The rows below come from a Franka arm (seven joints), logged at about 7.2 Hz.
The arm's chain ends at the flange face. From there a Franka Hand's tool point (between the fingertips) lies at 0.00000 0.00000 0.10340 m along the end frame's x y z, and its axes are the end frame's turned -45 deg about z.
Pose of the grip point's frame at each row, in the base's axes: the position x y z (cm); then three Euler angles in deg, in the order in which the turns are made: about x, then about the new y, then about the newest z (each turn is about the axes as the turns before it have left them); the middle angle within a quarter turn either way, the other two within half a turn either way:
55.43, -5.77, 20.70, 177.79, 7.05, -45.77
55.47, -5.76, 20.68, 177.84, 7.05, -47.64
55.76, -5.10, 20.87, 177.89, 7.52, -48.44
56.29, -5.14, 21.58, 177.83, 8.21, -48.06
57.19, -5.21, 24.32, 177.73, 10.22, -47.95
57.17, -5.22, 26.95, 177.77, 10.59, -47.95
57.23, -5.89, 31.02, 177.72, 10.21, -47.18
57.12, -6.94, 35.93, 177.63, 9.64, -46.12
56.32, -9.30, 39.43, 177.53, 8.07, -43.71
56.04, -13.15, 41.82, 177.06, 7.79, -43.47
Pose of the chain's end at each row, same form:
54.16, -5.37, 30.95, 177.79, 7.05, -0.77
54.20, -5.37, 30.93, 177.84, 7.05, -2.64
54.41, -4.72, 31.11, 177.89, 7.52, -3.44
54.81, -4.75, 31.81, 177.83, 8.21, -3.06
55.36, -4.81, 34.49, 177.73, 10.22, -2.95
55.27, -4.82, 37.11, 177.77, 10.59, -2.95
55.40, -5.49, 41.19, 177.72, 10.21, -2.18
55.39, -6.52, 46.12, 177.63, 9.64, -1.12
54.87, -8.86, 49.66, 177.53, 8.07, 1.29
54.64, -12.62, 52.05, 177.06, 7.79, 1.53

